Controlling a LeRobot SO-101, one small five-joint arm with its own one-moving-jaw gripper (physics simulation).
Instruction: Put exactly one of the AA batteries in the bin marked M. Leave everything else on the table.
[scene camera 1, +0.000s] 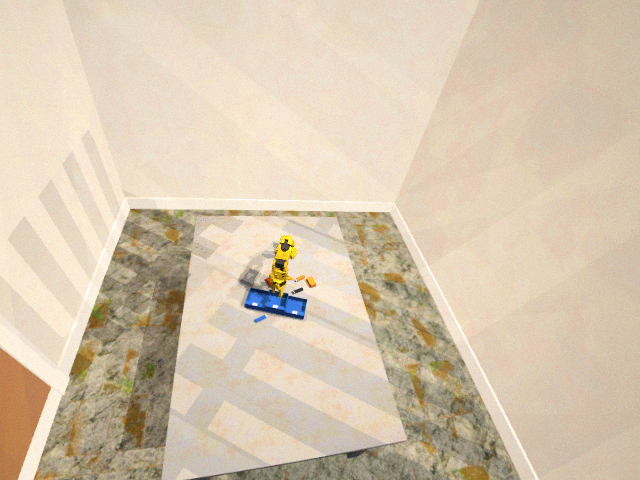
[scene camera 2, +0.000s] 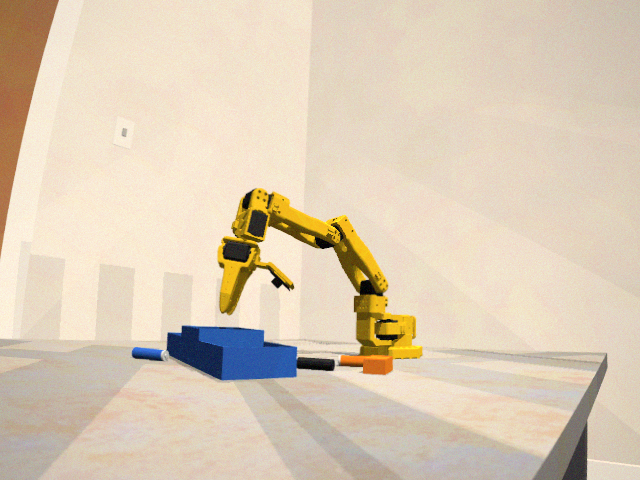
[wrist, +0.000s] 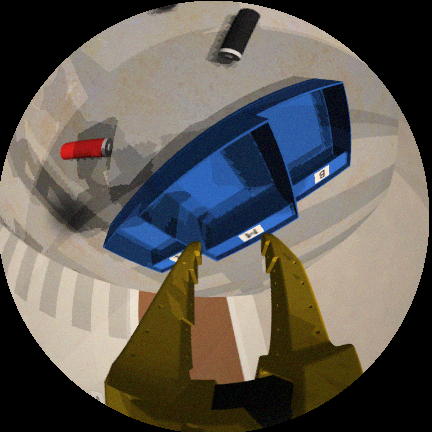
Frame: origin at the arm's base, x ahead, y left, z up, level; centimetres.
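Seen in the pictures: hand, its tool point: (scene camera 1: 274, 292) (scene camera 2: 229, 311) (wrist: 200, 249).
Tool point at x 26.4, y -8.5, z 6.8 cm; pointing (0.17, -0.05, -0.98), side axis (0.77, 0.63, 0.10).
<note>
A point is followed by its place in that frame.
My gripper (scene camera 1: 278, 295) {x 26.4, y -8.5, z 6.8 cm} (scene camera 2: 227, 312) (wrist: 231, 239) {x 26.4, y -8.5, z 6.8 cm} is open, with a gap between its jaws and nothing held. It hangs above the middle of the blue bin block (scene camera 1: 303, 308) {x 31.1, y 4.1, z 0.7 cm} (scene camera 2: 258, 364) {x 32.5, y 4.5, z 1.5 cm}. The middle bin, marked M (wrist: 215, 175) {x 27.6, y -7.1, z 0.7 cm}, shows no battery on its visible floor. A blue battery (scene camera 1: 260, 318) {x 34.9, y -14.4, z 1.3 cm} (scene camera 2: 148, 353) {x 35.1, y -13.8, z 0.9 cm} lies on the table just outside the labelled side. A black battery (scene camera 1: 297, 290) {x 22.1, y 2.5, z 1.3 cm} (scene camera 2: 315, 363) {x 22.3, y 3.5, z 0.8 cm} (wrist: 241, 34) and a red battery (scene camera 1: 267, 281) {x 16.3, y -10.4, z 1.1 cm} (wrist: 85, 149) {x 17.4, y -9.3, z 1.4 cm} lie on the arm's side. An orange battery (scene camera 1: 299, 278) {x 15.4, y 4.3, z 1.3 cm} (scene camera 2: 350, 360) {x 16.0, y 4.3, z 0.9 cm} lies near the black one.
An orange block (scene camera 1: 311, 282) {x 18.3, y 9.5, z 1.8 cm} (scene camera 2: 377, 364) {x 19.6, y 10.7, z 1.2 cm} lies beside the orange battery. The bin marked B (wrist: 300, 130) {x 30.6, y 0.8, z 0.7 cm} adjoins the M bin; the other end bin's label (wrist: 176, 257) {x 28.9, y -16.5, z 2.8 cm} is partly hidden by a jaw. Low walls surround the bins. Shadow stripes cross the table (scene camera 1: 289, 387) {x 62.9, y -5.5, z 0.0 cm}.
</note>
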